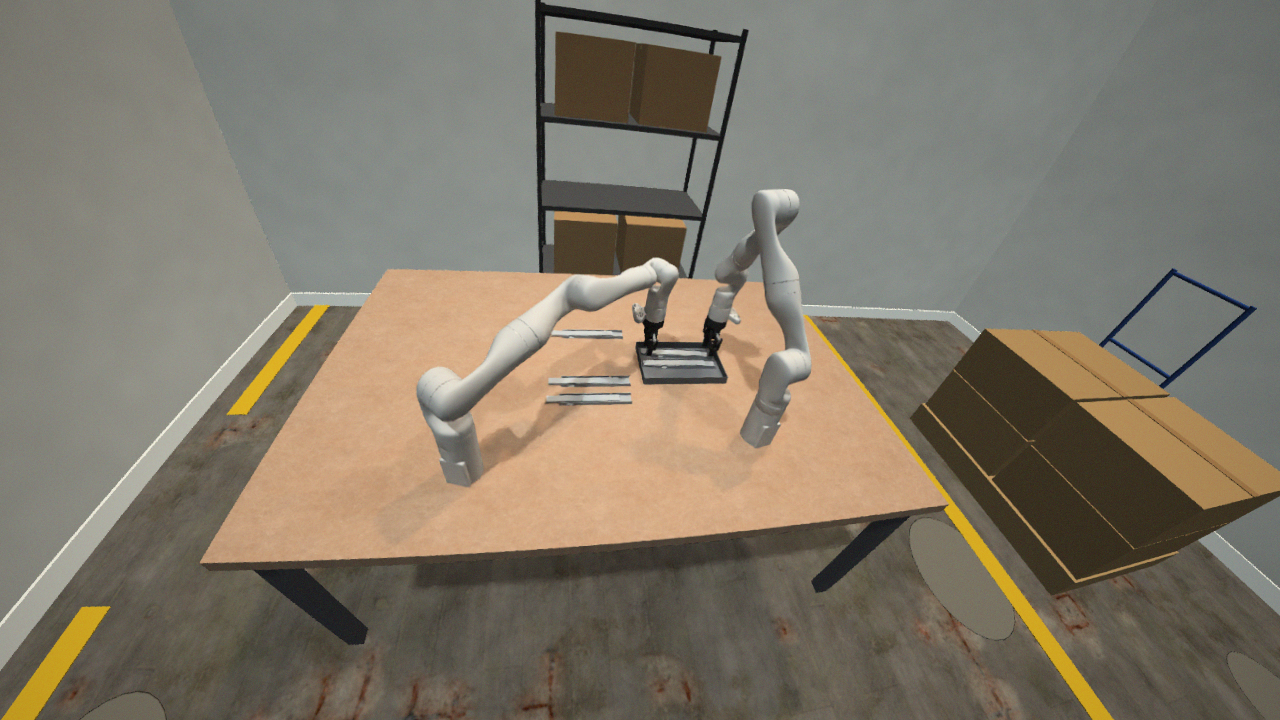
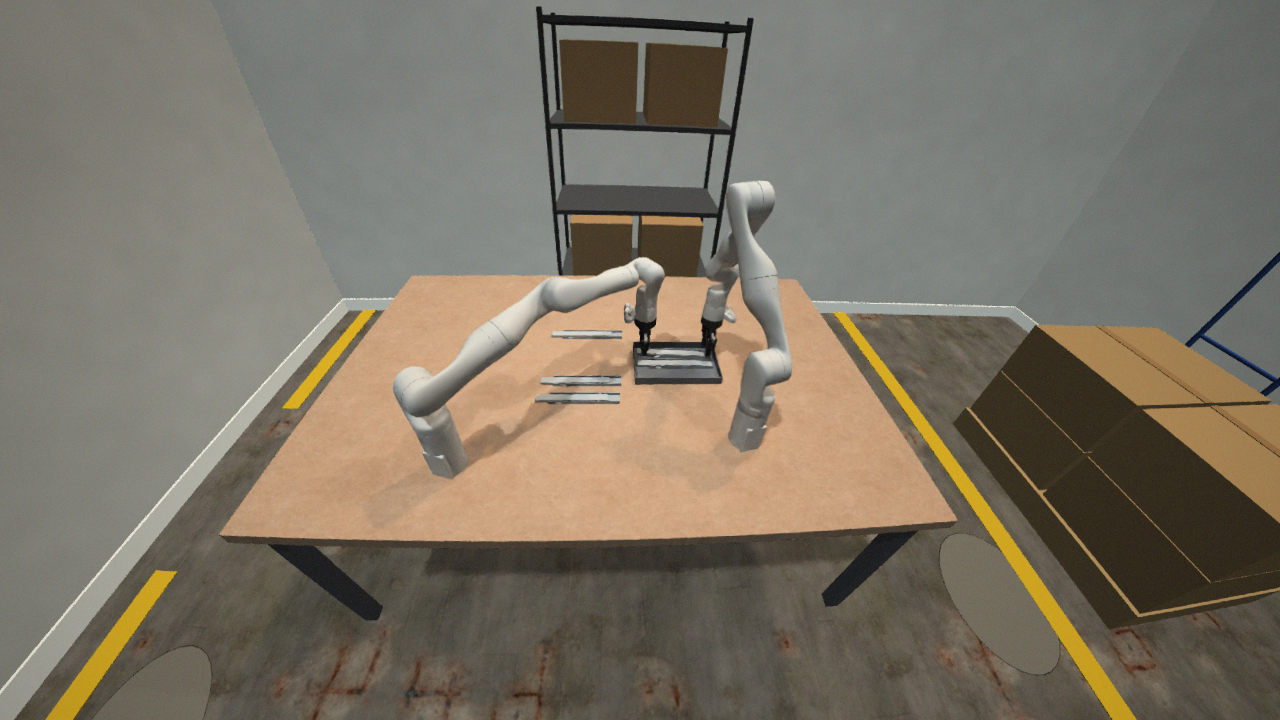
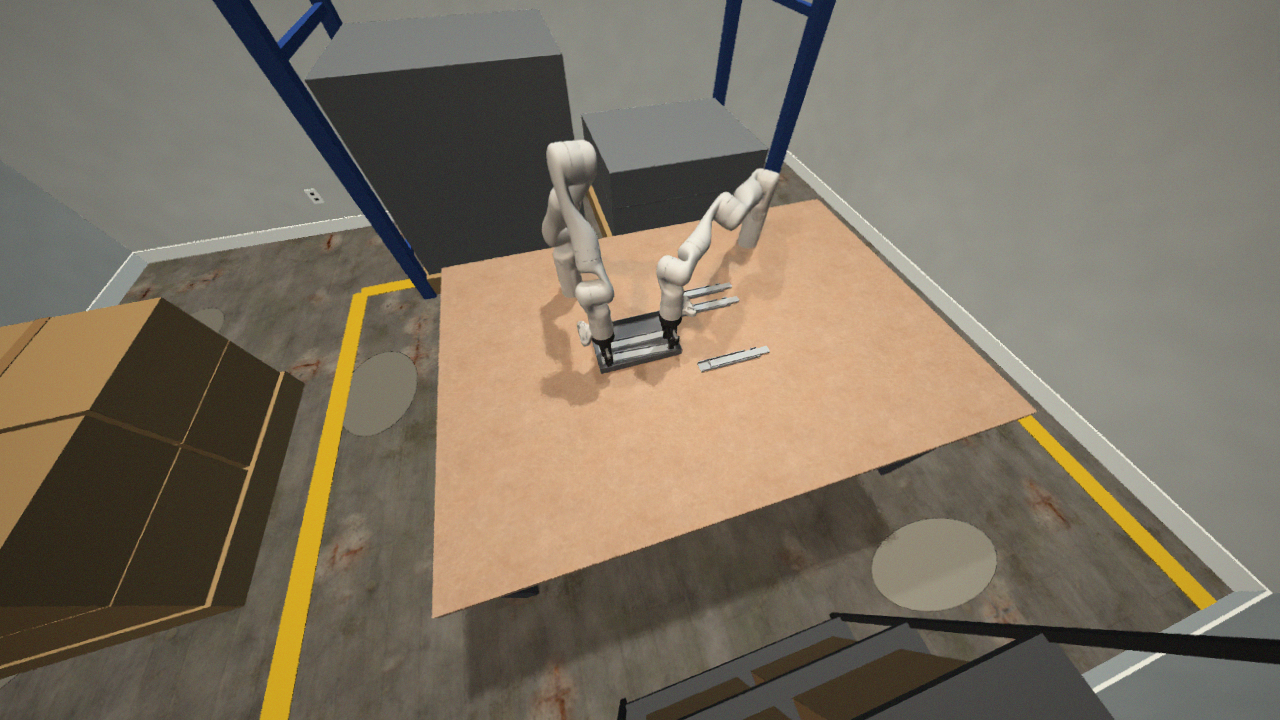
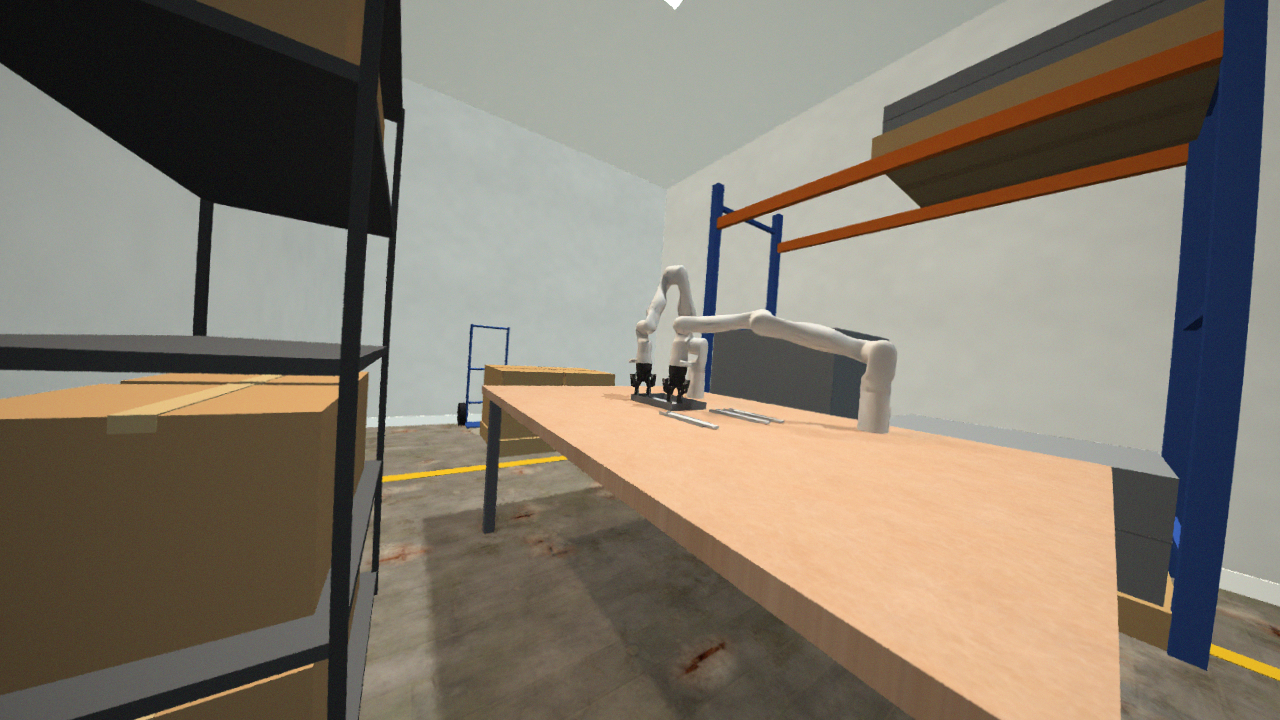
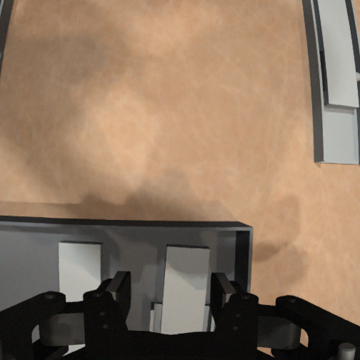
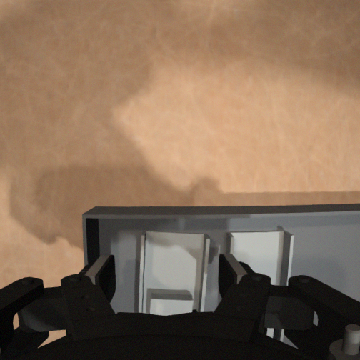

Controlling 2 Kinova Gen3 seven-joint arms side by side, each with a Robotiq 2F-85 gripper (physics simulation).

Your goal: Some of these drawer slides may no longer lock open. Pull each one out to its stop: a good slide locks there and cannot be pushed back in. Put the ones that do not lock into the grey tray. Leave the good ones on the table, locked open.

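Frame: origin at the left arm's base, x back, y right, z up, level; metres.
Seen in the pictures: left gripper, fingertip midpoint: [image 1: 647, 350] [image 2: 643, 350] [image 3: 668, 343] [image 4: 674, 403]; right gripper, fingertip midpoint: [image 1: 706, 350] [image 2: 705, 350] [image 3: 607, 358] [image 4: 642, 395]; left arm's base at its link origin: [image 1: 465, 470] [image 2: 451, 463] [image 3: 747, 242] [image 4: 871, 431]; right arm's base at its link origin: [image 1: 754, 435] [image 2: 743, 438] [image 3: 572, 290] [image 4: 694, 397].
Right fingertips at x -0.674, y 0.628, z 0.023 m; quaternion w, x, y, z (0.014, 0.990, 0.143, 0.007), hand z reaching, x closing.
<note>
Offsets run from my right fingertips to a thing's top centre. Level surfaces: height alone.
The grey tray {dy -0.096, dx +0.086, dz +0.007 m} [image 1: 684, 380] [image 2: 677, 380] holds two silvery slides lying side by side. The rear slide {dy -0.133, dx +0.033, dz -0.010 m} [image 1: 682, 353] [image 5: 185, 295] [image 6: 175, 260] lies between the fingers of both my grippers, near its ends, not gripped. The other slide {dy -0.117, dx +0.092, dz -0.010 m} [image 1: 680, 364] [image 5: 80, 265] [image 6: 255, 250] lies in front of it. My left gripper [image 1: 651, 351] [image 5: 170, 288] is open at the tray's left end; my right gripper [image 1: 712, 349] [image 6: 166, 271] is open at its right end. On the table left of the tray lie a back slide {dy -0.477, dx +0.013, dz -0.012 m} [image 1: 587, 334] [image 3: 733, 359] and two nearer slides, a middle slide {dy -0.409, dx +0.268, dz -0.012 m} [image 1: 588, 381] and a front slide {dy -0.391, dx +0.348, dz -0.012 m} [image 1: 588, 398].
The wooden table {dz -0.023 m} [image 1: 537, 483] [image 3: 716, 465] carries both arm bases in front. A black shelf rack [image 1: 540, 161] with boxes stands behind it. Large cardboard boxes [image 1: 1074, 447] stand on the floor at the right. The two grippers are close together over the tray.
</note>
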